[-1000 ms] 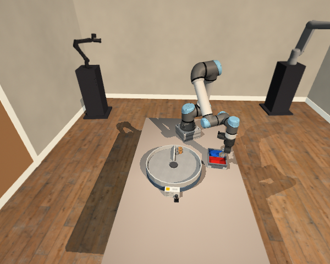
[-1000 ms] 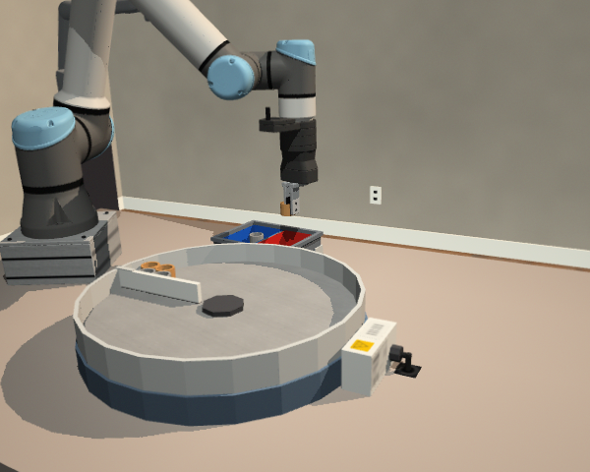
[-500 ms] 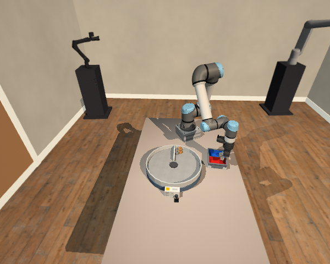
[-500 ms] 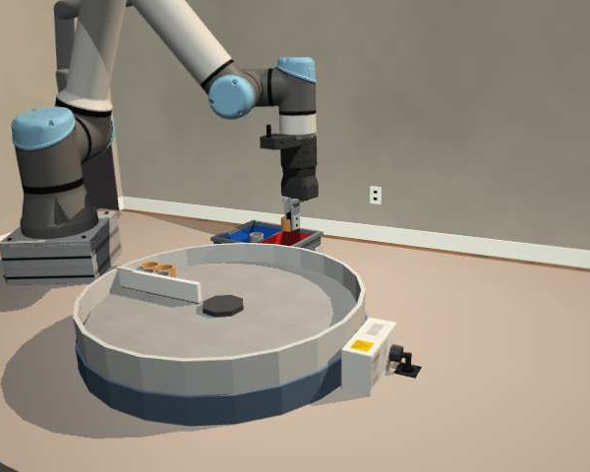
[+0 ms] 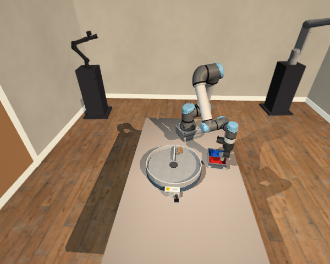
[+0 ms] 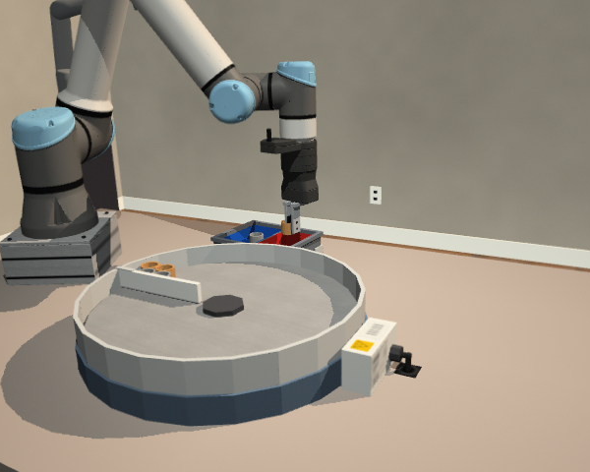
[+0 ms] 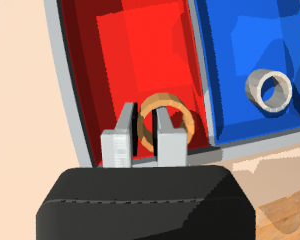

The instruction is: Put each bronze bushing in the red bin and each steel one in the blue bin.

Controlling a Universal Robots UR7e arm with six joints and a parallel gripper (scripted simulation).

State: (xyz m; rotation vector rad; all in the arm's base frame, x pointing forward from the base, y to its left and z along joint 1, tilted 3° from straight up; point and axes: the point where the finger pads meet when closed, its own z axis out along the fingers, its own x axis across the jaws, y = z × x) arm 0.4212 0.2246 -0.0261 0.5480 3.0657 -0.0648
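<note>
Right now the bin is 50 mm behind my hand, 30 mm to the right of it and 50 mm below it. Also, from my hand: round turntable: 50 mm ahead, 390 mm to the right, 20 mm below.
</note>
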